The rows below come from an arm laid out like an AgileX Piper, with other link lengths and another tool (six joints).
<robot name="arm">
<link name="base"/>
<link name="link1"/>
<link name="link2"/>
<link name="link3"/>
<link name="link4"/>
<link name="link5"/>
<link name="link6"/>
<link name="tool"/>
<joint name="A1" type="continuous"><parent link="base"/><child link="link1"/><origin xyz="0 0 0.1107"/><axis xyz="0 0 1"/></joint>
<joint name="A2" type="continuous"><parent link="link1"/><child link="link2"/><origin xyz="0 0 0" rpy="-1.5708 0 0"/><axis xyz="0 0 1"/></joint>
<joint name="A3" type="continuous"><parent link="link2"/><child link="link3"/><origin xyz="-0.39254 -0.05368 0"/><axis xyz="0 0 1"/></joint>
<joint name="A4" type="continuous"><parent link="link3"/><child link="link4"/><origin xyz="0.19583 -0.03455 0" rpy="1.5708 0 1.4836"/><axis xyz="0 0 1"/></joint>
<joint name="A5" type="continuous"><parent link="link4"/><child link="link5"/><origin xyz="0 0 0" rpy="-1.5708 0 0"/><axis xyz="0 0 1"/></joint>
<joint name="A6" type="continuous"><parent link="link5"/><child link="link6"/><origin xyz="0 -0.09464 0" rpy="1.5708 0 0"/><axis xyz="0 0 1"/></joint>
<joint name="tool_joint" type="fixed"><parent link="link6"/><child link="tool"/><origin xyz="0.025 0.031 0.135" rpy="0 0.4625 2.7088"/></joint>
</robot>
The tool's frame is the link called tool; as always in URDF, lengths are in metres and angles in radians. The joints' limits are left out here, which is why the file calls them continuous.
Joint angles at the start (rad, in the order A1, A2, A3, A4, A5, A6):
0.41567, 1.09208, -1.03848, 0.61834, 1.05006, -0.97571
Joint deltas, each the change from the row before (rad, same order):
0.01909, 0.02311, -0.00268, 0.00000, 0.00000, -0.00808
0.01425, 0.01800, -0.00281, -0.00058, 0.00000, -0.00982
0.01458, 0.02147, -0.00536, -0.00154, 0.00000, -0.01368
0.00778, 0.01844, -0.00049, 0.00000, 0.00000, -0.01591
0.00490, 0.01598, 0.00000, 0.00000, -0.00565, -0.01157
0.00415, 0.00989, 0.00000, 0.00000, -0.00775, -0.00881
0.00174, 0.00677, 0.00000, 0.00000, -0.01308, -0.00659
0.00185, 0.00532, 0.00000, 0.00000, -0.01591, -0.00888
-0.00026, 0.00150, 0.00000, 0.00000, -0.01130, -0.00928
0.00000, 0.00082, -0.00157, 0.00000, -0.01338, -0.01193
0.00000, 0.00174, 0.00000, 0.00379, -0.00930, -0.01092
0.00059, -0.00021, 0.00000, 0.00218, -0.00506, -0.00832
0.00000, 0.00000, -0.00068, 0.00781, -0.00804, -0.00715
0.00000, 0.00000, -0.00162, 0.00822, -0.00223, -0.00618
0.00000, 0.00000, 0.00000, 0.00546, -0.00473, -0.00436
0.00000, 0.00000, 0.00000, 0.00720, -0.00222, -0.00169
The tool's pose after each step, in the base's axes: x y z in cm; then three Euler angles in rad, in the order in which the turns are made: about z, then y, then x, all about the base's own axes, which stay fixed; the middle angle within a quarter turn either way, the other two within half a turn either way. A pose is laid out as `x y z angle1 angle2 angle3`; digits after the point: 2 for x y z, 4 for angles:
8.89 17.79 32.73 -1.8740 0.1297 -1.9235
9.05 18.07 32.50 -1.8749 0.1075 -1.9328
9.31 18.38 32.25 -1.8793 0.0831 -1.9438
9.55 18.59 31.92 -1.8813 0.0632 -1.9550
9.89 18.79 31.66 -1.8829 0.0529 -1.9624
10.18 18.94 31.51 -1.8878 0.0483 -1.9656
10.57 19.08 31.44 -1.8948 0.0523 -1.9651
11.00 19.22 31.42 -1.9064 0.0580 -1.9632
11.29 19.27 31.43 -1.9186 0.0631 -1.9612
11.65 19.33 31.52 -1.9361 0.0693 -1.9577
11.88 19.42 31.56 -1.9469 0.0713 -1.9537
11.97 19.46 31.61 -1.9561 0.0713 -1.9512
12.12 19.61 31.76 -1.9631 0.0743 -1.9424
12.15 19.75 31.90 -1.9672 0.0733 -1.9348
12.22 19.85 31.99 -1.9708 0.0749 -1.9292
12.22 19.97 32.09 -1.9700 0.0753 -1.9226

